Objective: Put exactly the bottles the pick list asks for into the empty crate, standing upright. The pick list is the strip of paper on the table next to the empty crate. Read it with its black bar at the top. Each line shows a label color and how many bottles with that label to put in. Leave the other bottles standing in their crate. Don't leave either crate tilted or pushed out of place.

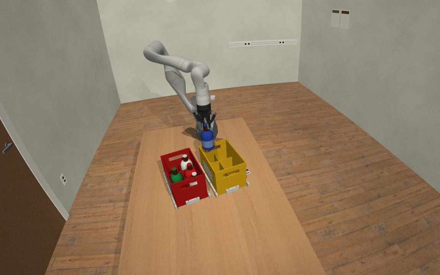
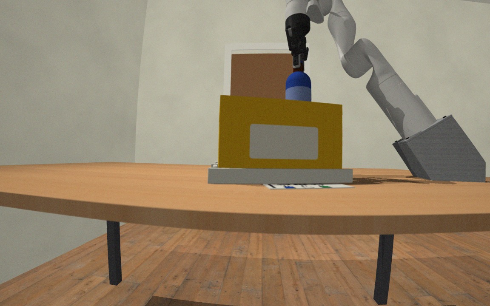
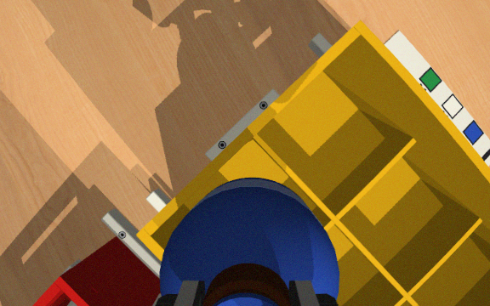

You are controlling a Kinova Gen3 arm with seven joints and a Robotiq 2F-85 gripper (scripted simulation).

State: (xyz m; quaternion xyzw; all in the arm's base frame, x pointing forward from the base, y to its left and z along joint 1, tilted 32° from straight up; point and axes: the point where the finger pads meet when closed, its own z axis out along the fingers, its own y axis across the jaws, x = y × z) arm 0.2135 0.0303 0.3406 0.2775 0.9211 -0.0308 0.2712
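Right now the blue bottle is 70 mm below my hand. Round my hand: yellow crate (90 mm ahead, 60 mm to the left, 250 mm below); then red bottle (100 mm ahead, 140 mm to the right, 240 mm below); then red crate (100 mm ahead, 180 mm to the right, 250 mm below).
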